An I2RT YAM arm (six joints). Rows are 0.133 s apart.
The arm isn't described. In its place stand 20 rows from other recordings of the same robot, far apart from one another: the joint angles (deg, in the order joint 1, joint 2, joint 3, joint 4, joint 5, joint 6), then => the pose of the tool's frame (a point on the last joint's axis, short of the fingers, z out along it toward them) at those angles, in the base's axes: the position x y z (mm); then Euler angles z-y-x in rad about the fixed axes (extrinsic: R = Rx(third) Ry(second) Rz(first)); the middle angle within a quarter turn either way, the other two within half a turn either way.
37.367 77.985 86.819 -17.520 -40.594 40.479 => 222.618, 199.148, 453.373, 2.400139, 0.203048, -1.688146
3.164 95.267 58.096 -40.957 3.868 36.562 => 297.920, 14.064, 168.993, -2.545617, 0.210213, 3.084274
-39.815 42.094 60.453 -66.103 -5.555 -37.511 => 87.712, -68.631, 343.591, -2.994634, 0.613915, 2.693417
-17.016 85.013 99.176 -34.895 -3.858 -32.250 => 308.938, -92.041, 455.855, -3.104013, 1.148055, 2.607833
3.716 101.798 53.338 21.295 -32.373 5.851 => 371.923, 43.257, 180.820, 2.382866, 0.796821, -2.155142
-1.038 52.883 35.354 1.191 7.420 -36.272 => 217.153, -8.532, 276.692, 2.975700, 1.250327, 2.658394
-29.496 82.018 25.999 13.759 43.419 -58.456 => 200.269, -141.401, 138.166, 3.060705, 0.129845, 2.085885
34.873 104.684 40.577 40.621 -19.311 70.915 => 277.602, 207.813, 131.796, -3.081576, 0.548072, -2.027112
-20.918 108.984 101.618 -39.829 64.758 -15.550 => 378.159, -179.013, 325.807, -2.598522, -0.052292, 1.889459
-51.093 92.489 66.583 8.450 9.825 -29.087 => 235.262, -301.162, 291.463, -2.291960, 0.475251, 1.909657
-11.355 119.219 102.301 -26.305 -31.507 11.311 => 471.099, -75.629, 258.554, 3.041996, 0.792343, -2.552640
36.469 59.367 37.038 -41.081 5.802 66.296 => 150.013, 106.403, 205.235, -2.641761, 0.431458, -2.938302
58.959 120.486 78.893 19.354 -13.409 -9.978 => 239.172, 413.415, 182.125, 1.600485, 0.268816, -1.962613
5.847 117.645 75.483 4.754 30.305 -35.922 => 447.069, 27.725, 163.762, 2.989630, 0.823638, 2.452447
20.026 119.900 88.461 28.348 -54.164 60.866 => 447.326, 193.762, 260.650, 2.685774, 0.275105, -1.603605
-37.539 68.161 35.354 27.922 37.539 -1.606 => 194.596, -176.885, 267.536, -1.668720, 0.258075, 1.640690
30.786 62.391 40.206 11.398 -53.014 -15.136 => 192.400, 147.731, 292.629, 1.468911, 0.099028, -1.684192
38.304 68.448 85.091 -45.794 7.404 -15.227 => 188.064, 142.700, 433.457, 1.933152, 0.862542, -2.407703
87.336 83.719 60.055 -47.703 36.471 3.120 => 33.798, 271.111, 235.287, 1.680631, 0.650665, -2.849624
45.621 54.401 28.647 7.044 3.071 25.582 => 153.004, 153.631, 240.608, 2.336755, 0.775090, -2.035770
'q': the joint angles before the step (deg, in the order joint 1, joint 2, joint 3, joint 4, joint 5, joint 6). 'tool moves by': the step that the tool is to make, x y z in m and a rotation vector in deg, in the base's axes. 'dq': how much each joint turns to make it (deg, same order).
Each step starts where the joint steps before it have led.
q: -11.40, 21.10, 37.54, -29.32, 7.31, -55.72
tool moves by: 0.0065, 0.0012, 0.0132, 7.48, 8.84, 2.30
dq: 0.03, 7.14, 7.82, -11.26, -3.90, 4.61
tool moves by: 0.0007, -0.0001, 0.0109, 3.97, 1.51, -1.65
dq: 0.03, 2.55, 3.89, -3.84, 0.02, 3.97
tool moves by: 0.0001, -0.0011, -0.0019, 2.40, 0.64, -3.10
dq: 0.03, 0.37, 0.08, -1.07, 1.80, 3.40
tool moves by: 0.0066, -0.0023, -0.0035, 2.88, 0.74, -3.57
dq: 0.14, 1.72, -0.23, 0.21, 2.01, 4.14
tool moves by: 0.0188, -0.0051, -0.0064, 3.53, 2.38, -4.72
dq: 0.10, 5.01, 0.10, 1.13, 2.59, 5.11
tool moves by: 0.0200, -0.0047, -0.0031, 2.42, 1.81, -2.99
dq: 0.02, 5.43, 1.07, 1.49, 1.34, 3.43
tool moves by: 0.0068, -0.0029, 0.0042, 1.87, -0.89, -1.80
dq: -0.60, 1.97, 1.40, 0.62, -0.19, 2.38
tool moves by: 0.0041, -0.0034, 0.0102, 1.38, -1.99, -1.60
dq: -0.98, 1.42, 2.30, 0.43, -0.51, 1.84
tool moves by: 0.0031, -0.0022, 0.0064, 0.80, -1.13, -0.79
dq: -0.59, 1.04, 1.53, 0.26, -0.41, 0.99
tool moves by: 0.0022, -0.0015, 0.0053, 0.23, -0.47, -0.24
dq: -0.38, 0.86, 1.37, -0.14, -0.30, 0.20
